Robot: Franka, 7 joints.
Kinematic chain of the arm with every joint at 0, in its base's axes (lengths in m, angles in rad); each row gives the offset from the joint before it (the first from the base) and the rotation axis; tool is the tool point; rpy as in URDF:
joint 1: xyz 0 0 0.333 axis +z
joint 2: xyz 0 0 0 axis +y
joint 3: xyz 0 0 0.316 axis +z
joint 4: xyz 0.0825 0 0 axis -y
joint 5: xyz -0.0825 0 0.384 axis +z
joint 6: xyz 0 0 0 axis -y
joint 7: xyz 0.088 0 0 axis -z
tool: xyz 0 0 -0.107 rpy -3.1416 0 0
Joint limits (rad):
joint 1: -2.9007..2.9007
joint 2: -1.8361..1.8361
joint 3: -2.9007..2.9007
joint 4: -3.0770..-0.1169
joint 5: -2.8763..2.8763
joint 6: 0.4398..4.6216
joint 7: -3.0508..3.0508
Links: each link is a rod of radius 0.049 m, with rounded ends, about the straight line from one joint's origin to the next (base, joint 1, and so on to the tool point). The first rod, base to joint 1, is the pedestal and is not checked.
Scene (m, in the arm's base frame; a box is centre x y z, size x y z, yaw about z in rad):
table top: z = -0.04
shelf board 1: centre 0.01 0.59 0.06 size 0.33 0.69 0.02 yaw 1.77
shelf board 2: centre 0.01 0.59 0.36 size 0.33 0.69 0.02 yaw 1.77
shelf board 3: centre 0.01 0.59 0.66 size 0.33 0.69 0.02 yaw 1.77
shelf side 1: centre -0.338 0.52 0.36 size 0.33 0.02 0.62 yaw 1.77
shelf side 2: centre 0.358 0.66 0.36 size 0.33 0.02 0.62 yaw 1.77
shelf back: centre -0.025 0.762 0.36 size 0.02 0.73 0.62 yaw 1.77
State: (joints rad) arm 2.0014 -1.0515 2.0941 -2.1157 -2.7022 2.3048 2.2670
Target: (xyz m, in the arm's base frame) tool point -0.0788 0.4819 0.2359
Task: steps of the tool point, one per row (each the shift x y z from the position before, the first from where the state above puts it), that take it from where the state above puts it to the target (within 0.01 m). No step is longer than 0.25 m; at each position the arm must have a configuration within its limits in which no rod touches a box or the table.
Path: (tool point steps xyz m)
1: -0.0989 0.2141 -0.0067
2: 0.0033 0.2190 0.0093
3: 0.0928 0.1782 0.0211
4: 0.1509 0.1042 0.0283
5: 0.1665 0.0159 0.0305
6: -0.0330 0.0953 -0.0002
7: -0.0061 0.0987 0.0002

